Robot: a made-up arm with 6 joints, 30 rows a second.
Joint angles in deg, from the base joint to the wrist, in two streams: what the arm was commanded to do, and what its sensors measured. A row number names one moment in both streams.
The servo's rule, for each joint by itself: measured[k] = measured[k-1] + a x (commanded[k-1-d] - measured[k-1]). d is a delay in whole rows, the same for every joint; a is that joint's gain. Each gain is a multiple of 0.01, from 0.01 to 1. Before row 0 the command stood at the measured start. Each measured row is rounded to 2 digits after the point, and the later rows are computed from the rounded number. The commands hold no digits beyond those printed.
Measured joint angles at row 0:
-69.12 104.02 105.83 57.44 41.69 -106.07
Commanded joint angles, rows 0 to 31:
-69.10 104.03 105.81 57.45 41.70 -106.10
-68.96 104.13 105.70 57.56 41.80 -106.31
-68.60 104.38 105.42 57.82 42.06 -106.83
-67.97 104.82 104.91 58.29 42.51 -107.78
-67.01 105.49 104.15 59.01 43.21 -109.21
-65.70 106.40 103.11 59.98 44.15 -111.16
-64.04 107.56 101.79 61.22 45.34 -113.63
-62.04 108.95 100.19 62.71 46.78 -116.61
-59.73 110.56 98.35 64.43 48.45 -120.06
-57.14 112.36 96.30 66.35 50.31 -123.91
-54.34 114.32 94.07 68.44 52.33 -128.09
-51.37 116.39 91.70 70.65 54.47 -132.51
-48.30 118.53 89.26 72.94 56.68 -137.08
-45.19 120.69 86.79 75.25 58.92 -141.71
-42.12 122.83 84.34 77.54 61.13 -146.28
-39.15 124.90 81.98 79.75 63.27 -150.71
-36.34 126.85 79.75 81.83 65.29 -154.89
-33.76 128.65 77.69 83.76 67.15 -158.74
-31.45 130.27 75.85 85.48 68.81 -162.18
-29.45 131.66 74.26 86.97 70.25 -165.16
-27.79 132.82 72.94 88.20 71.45 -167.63
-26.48 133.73 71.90 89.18 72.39 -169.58
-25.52 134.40 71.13 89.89 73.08 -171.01
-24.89 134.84 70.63 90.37 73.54 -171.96
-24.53 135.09 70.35 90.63 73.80 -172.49
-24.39 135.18 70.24 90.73 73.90 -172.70
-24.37 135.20 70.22 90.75 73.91 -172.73
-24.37 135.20 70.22 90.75 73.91 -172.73
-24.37 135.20 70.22 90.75 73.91 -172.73
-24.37 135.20 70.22 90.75 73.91 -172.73
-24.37 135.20 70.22 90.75 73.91 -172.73
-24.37 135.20 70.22 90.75 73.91 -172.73
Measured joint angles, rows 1 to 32:
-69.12 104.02 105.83 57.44 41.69 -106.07
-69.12 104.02 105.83 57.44 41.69 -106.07
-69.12 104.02 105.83 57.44 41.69 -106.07
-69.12 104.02 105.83 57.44 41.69 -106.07
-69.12 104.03 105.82 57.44 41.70 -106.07
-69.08 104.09 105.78 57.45 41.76 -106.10
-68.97 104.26 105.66 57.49 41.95 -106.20
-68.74 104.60 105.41 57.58 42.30 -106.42
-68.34 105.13 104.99 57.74 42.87 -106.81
-67.73 105.89 104.37 57.99 43.68 -107.42
-66.88 106.89 103.52 58.35 44.73 -108.29
-65.77 108.13 102.42 58.83 46.02 -109.45
-64.38 109.59 101.08 59.45 47.55 -110.94
-62.71 111.25 99.50 60.21 49.29 -112.76
-60.78 113.09 97.71 61.12 51.21 -114.91
-58.62 115.07 95.73 62.17 53.26 -117.37
-56.25 117.15 93.59 63.35 55.41 -120.13
-53.71 119.27 91.35 64.66 57.62 -123.15
-51.04 121.41 89.04 66.08 59.83 -126.39
-48.31 123.50 86.71 67.58 62.00 -129.79
-45.56 125.51 84.41 69.15 64.07 -133.30
-42.85 127.39 82.19 70.76 66.01 -136.86
-40.23 129.12 80.10 72.38 67.77 -140.40
-37.75 130.64 78.17 73.98 69.33 -143.87
-35.46 131.95 76.44 75.54 70.67 -147.20
-33.39 133.02 74.94 77.04 71.75 -150.33
-31.58 133.85 73.68 78.45 72.59 -153.23
-30.04 134.44 72.67 79.76 73.19 -155.85
-28.77 134.83 71.90 80.96 73.57 -158.18
-27.76 135.04 71.35 82.03 73.78 -160.21
-26.98 135.14 70.98 82.99 73.86 -161.96
-26.38 135.18 70.73 83.84 73.89 -163.47
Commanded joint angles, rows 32 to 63:
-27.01 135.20 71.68 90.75 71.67 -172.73
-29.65 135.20 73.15 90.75 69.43 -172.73
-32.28 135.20 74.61 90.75 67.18 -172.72
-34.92 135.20 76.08 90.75 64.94 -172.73
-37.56 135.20 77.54 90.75 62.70 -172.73
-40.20 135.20 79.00 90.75 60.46 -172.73
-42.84 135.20 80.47 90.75 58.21 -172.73
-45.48 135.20 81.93 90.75 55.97 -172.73
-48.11 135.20 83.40 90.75 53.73 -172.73
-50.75 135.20 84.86 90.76 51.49 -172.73
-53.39 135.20 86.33 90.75 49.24 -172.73
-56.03 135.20 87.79 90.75 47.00 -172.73
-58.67 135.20 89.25 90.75 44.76 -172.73
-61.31 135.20 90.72 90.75 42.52 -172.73
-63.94 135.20 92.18 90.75 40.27 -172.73
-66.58 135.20 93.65 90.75 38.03 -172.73
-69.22 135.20 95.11 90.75 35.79 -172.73
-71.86 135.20 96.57 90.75 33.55 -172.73
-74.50 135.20 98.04 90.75 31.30 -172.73
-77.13 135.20 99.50 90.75 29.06 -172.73
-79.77 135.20 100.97 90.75 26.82 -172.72
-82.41 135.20 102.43 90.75 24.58 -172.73
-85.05 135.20 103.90 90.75 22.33 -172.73
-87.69 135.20 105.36 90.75 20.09 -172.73
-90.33 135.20 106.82 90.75 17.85 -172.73
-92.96 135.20 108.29 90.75 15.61 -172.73
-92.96 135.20 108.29 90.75 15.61 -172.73
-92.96 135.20 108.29 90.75 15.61 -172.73
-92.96 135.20 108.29 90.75 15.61 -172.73
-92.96 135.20 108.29 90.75 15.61 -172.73
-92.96 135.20 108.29 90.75 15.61 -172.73
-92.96 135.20 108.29 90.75 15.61 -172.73
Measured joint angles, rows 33 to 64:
-25.92 135.19 70.56 84.60 73.90 -164.77
-25.56 135.20 70.45 85.28 73.91 -165.88
-25.29 135.20 70.37 85.88 73.91 -166.84
-25.08 135.20 70.32 86.42 73.91 -167.66
-25.52 135.20 70.77 86.90 72.50 -168.37
-26.47 135.20 71.56 87.32 70.57 -168.98
-27.81 135.20 72.57 87.70 68.43 -169.50
-29.45 135.20 73.73 88.04 66.23 -169.95
-31.32 135.20 74.99 88.34 64.01 -170.34
-33.36 135.20 76.31 88.61 61.77 -170.67
-35.54 135.20 77.68 88.85 59.53 -170.96
-37.83 135.20 79.08 89.06 57.29 -171.21
-40.19 135.20 80.51 89.25 55.05 -171.42
-42.62 135.20 81.95 89.42 52.81 -171.60
-45.10 135.20 83.40 89.57 50.56 -171.76
-47.61 135.20 84.85 89.70 48.32 -171.90
-50.15 135.20 86.30 89.82 46.08 -172.02
-52.72 135.20 87.76 89.92 43.84 -172.12
-55.30 135.20 89.22 90.01 41.59 -172.21
-57.89 135.20 90.68 90.09 39.35 -172.28
-60.50 135.20 92.14 90.16 37.11 -172.34
-63.11 135.20 93.60 90.22 34.87 -172.39
-65.73 135.20 95.07 90.28 32.62 -172.44
-68.35 135.20 96.53 90.33 30.38 -172.48
-70.98 135.20 98.00 90.38 28.14 -172.51
-73.61 135.20 99.46 90.42 25.90 -172.54
-76.24 135.20 100.93 90.46 23.65 -172.57
-78.87 135.20 102.39 90.49 21.41 -172.59
-81.51 135.20 103.85 90.52 19.17 -172.61
-84.14 135.20 105.32 90.55 16.93 -172.63
-86.17 135.20 106.30 90.57 16.10 -172.64
-87.73 135.20 106.96 90.59 15.79 -172.65

